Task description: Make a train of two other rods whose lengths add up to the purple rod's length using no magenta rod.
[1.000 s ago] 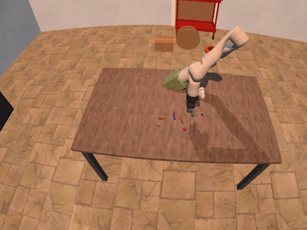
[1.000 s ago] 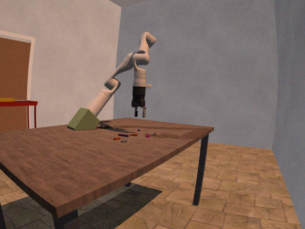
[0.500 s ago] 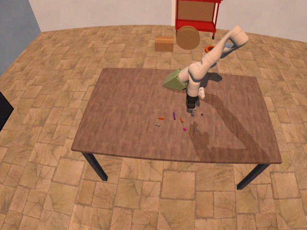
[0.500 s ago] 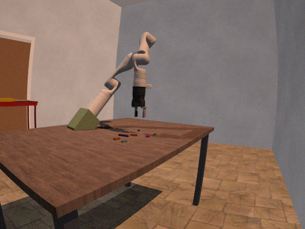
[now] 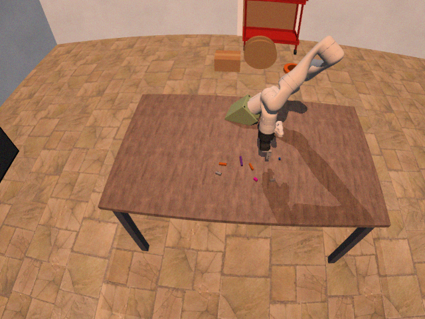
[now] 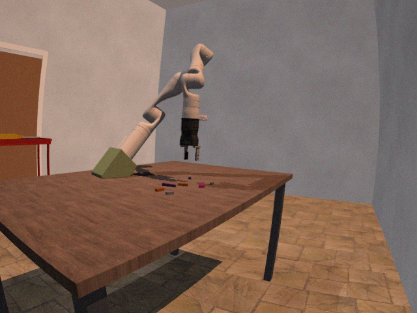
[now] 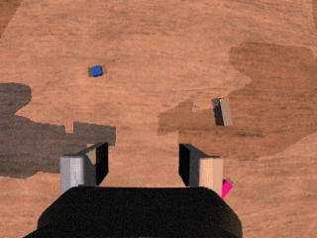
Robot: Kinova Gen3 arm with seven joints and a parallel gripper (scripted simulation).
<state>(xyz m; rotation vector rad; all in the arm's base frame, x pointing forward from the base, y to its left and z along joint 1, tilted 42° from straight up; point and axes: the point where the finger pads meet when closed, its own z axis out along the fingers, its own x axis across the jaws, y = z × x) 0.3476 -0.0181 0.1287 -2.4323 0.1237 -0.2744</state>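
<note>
My gripper is now 23 cm to the left of the orange rod and 11 cm above it. Also, from my hand: magenta rod (11 cm below, 9 cm ahead, 5 cm to the right); then purple rod (13 cm to the right, 11 cm below, 3 cm behind); then blue rod (11 cm below, 8 cm to the left, 5 cm behind).
</note>
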